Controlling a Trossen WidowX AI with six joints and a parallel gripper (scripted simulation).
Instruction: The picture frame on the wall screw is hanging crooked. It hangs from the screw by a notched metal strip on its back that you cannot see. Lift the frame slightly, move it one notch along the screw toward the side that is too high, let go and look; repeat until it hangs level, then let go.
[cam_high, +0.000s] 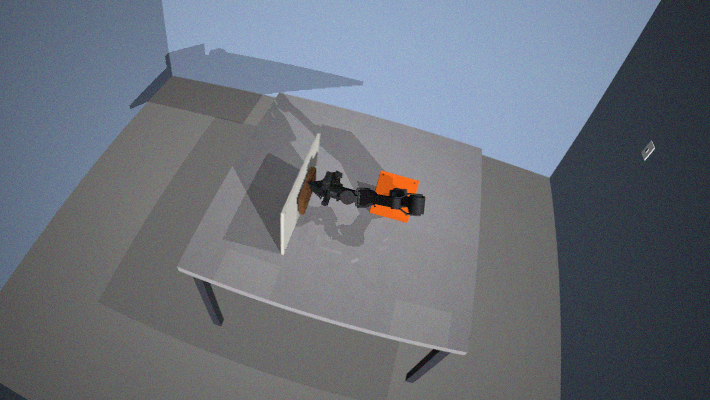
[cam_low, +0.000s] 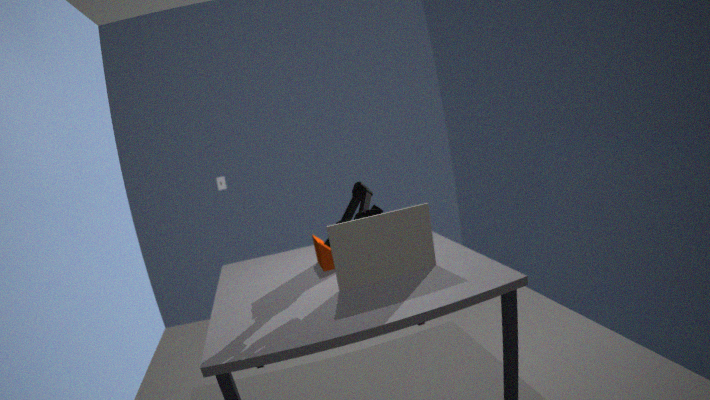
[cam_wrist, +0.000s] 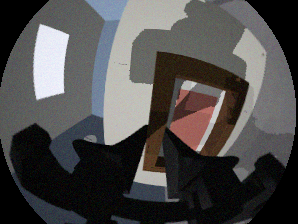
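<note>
Right now my gripper tip is 50 mm above the brown wooden picture frame, 10 mm to the left of it and 10 mm short of it. Round my gripper tip: white wall panel (60 mm below, 20 mm ahead, 10 mm to the left).
</note>
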